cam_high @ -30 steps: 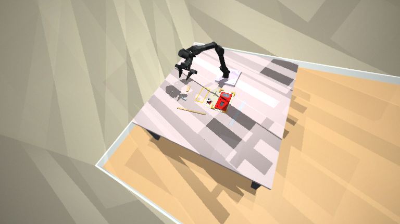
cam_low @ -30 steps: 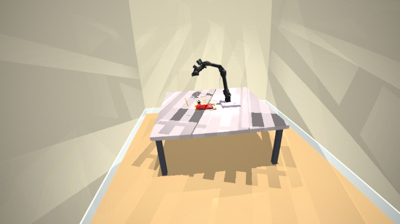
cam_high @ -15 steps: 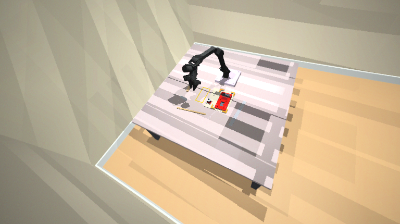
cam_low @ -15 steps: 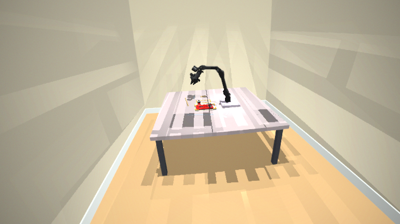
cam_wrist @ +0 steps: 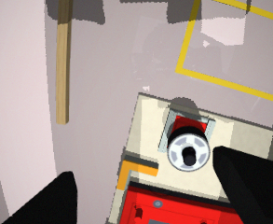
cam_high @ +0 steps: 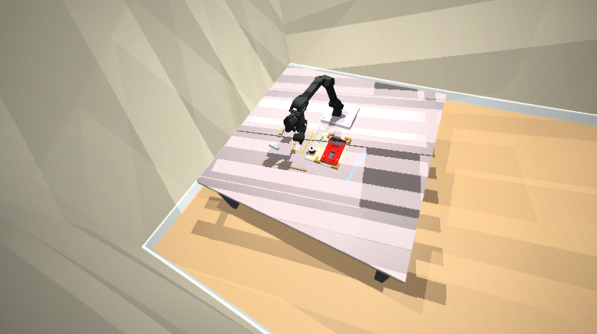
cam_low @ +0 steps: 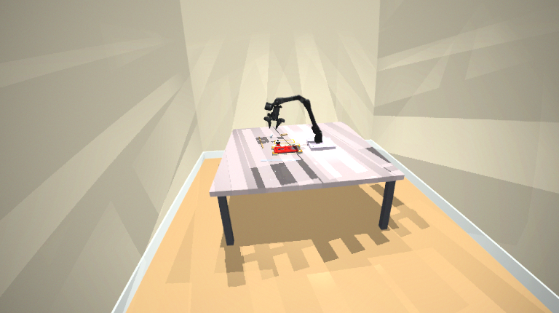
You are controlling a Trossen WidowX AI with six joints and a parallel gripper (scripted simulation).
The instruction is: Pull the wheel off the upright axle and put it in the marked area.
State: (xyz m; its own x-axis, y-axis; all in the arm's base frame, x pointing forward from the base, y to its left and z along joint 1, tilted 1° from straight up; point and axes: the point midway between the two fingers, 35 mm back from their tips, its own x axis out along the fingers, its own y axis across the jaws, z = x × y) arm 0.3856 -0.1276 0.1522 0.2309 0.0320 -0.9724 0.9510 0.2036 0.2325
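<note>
Now: the wheel 3 cm behind my gripper tip, 4 cm to the left of it and 12 cm below it. Round my gripper tip: wooden block: 15 cm behind, 23 cm to the right, 15 cm below; then black upright axle: 3 cm behind, 4 cm to the left, 12 cm below; then thin wooden stick: 10 cm ahead, 10 cm to the right, 15 cm below.
</note>
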